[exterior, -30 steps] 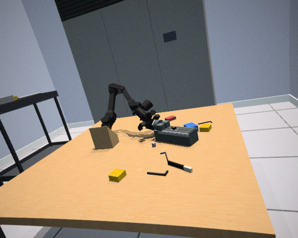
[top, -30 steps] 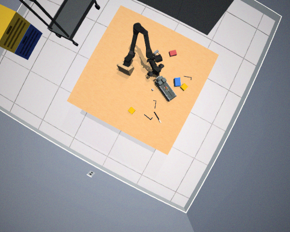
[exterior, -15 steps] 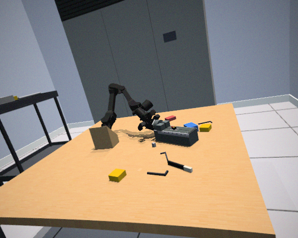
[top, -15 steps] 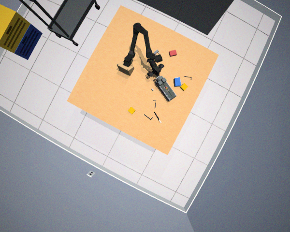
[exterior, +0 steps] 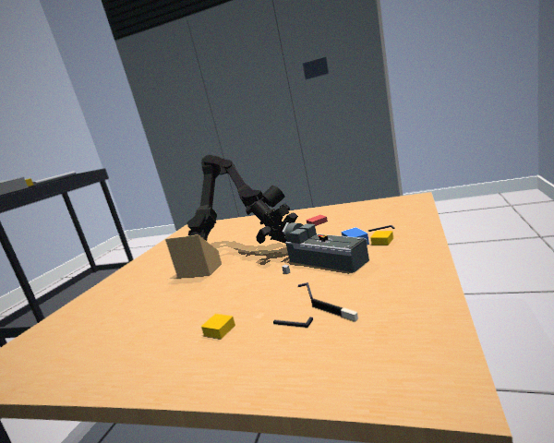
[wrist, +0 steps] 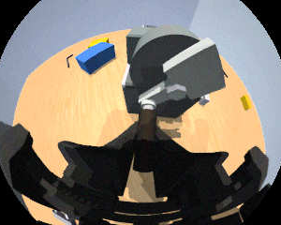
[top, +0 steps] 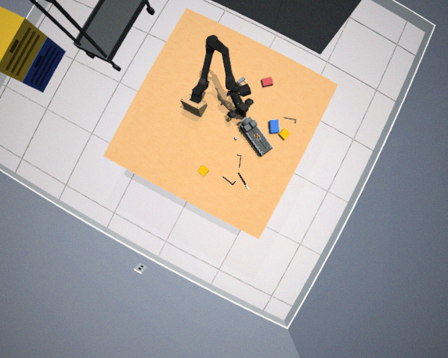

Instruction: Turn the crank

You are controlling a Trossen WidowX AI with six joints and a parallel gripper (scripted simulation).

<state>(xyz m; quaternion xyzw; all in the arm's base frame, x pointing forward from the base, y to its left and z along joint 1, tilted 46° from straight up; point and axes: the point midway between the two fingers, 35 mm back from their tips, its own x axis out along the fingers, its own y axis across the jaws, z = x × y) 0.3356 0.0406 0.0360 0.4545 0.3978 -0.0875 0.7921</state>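
My gripper tip is now 20 mm past the dark crank handle, 10 mm to the right of it and 30 mm below it. From my gripper tip the other things lie so: small grey cube 150 mm to the right, 30 mm below; blue block 220 mm ahead, 40 mm to the left, 20 mm below; red pointer 120 mm ahead, 90 mm to the right, 40 mm above.
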